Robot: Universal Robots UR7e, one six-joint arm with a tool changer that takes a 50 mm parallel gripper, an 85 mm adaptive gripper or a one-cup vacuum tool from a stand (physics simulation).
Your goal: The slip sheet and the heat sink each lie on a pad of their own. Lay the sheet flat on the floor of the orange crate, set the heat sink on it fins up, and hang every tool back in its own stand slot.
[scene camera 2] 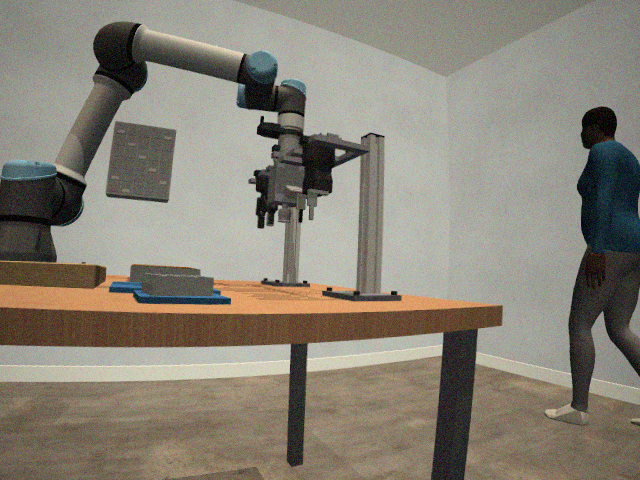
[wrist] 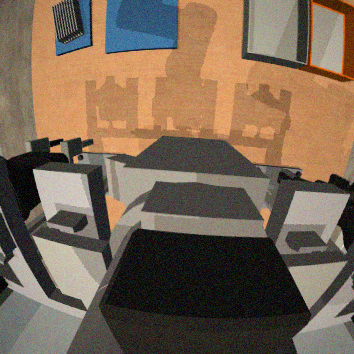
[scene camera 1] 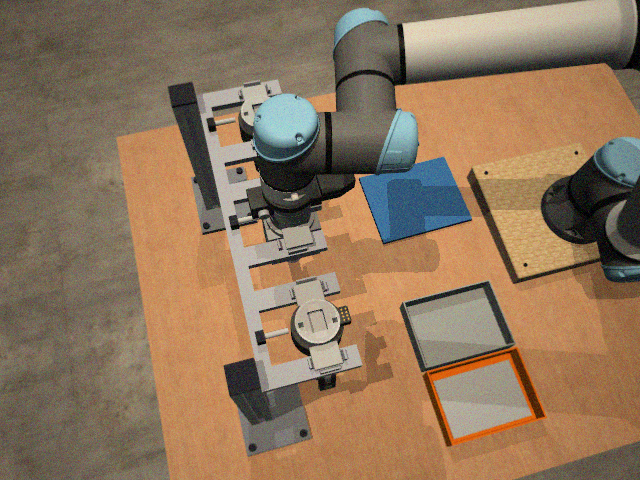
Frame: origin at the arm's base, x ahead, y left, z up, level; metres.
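Seen in the pictures: arm's base, origin of its link: (scene camera 2: 21, 262) (scene camera 1: 575, 211).
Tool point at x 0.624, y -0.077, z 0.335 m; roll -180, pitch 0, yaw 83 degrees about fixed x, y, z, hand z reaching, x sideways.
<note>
Pixels of each thing's top centre, then the offset from my tool point to it. "spot": a spot on its surface instead.
- grey slip sheet, centre of its top: (scene camera 1: 482, 398) (wrist: 325, 37) dz -0.366, dx -0.256, dy +0.346 m
- orange crate, a spot on its surface: (wrist: 349, 45) spot: dz -0.350, dx -0.242, dy +0.407 m
- heat sink, centre of its top: (scene camera 2: 177, 275) (wrist: 63, 16) dz -0.331, dx -0.336, dy -0.271 m
- small blue pad, a spot on its surface: (scene camera 2: 180, 299) spot: dz -0.364, dx -0.342, dy -0.324 m
- large blue pad, a spot on its surface: (scene camera 1: 376, 206) spot: dz -0.361, dx -0.237, dy -0.103 m
- upper finger tool, centre of its top: (scene camera 1: 262, 108) (scene camera 2: 317, 137) dz -0.007, dx -0.023, dy -0.181 m
- lower finger tool, centre of its top: (scene camera 1: 320, 319) dz -0.007, dx +0.022, dy +0.176 m
The vacuum tool, my gripper (scene camera 2: 284, 213), is under the wrist at the stand's middle slot, between the two fork arms. Its cup holds nothing. Whether its tabs are fully seated is hard to tell. The grey slip sheet (scene camera 1: 483, 397) (wrist: 327, 35) lies flat inside the orange crate (scene camera 1: 496, 428) (wrist: 349, 45). The heat sink (wrist: 68, 21) (scene camera 2: 177, 285) lies fins up on the small blue pad (wrist: 75, 46) (scene camera 2: 180, 299); the arm hides it in scene camera 1. The large blue pad (scene camera 1: 376, 206) (wrist: 150, 42) is bare. The tool stand (scene camera 1: 240, 268) (scene camera 2: 371, 217) holds the two finger tools in its outer slots.
The upper finger tool (scene camera 1: 247, 114) and lower finger tool (scene camera 1: 316, 322) flank the arm closely. A grey crate (scene camera 1: 405, 325) (wrist: 303, 35) adjoins the orange one. The wooden base board (scene camera 1: 504, 206) carries the robot. A person (scene camera 2: 612, 191) is beyond the table.
</note>
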